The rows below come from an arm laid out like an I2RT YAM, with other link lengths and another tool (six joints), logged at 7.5 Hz.
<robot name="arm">
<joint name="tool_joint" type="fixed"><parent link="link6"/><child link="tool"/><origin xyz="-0.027 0.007 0.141" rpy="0 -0.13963 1.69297"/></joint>
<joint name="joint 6" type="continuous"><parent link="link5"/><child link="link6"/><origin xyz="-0.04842 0 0.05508" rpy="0 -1.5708 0"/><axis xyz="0 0 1"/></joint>
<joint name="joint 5" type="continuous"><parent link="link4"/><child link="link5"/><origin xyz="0.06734 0.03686 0.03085" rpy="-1.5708 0 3.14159"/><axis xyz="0 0 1"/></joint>
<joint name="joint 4" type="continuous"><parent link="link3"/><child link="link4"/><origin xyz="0.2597 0.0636 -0.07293" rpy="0 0 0"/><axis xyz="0 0 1"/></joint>
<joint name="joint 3" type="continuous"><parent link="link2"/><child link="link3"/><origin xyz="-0.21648 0 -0.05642" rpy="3.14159 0 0"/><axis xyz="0 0 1"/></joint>
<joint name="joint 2" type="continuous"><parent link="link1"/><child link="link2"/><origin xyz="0.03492 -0.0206 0.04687" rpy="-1.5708 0 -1.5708"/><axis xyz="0 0 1"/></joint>
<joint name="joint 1" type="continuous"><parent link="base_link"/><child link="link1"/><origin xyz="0 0 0.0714" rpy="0 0 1.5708"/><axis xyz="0 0 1"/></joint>
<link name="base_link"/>
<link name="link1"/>
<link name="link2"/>
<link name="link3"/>
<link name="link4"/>
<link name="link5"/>
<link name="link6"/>
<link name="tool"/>
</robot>
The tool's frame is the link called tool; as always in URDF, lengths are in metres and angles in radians. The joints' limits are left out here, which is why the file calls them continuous.
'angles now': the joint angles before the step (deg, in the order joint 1, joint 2, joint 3, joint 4, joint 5, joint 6). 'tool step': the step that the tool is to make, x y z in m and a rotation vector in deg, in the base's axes. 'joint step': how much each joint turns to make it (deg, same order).
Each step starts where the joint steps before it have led.
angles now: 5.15, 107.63, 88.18, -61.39, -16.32, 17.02
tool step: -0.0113, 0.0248, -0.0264, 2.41, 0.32, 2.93
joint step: 2.62, -0.01, -6.24, 6.21, -2.45, 0.08
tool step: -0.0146, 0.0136, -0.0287, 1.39, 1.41, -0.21
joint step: 1.89, 0.01, -6.50, 6.14, -1.24, 2.46
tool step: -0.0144, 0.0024, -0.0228, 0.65, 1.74, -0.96
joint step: 0.51, 0.01, -5.15, 4.15, -0.72, 1.69
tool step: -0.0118, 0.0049, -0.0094, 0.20, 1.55, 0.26
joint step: 0.95, -0.01, -2.10, 0.89, -0.39, 0.80
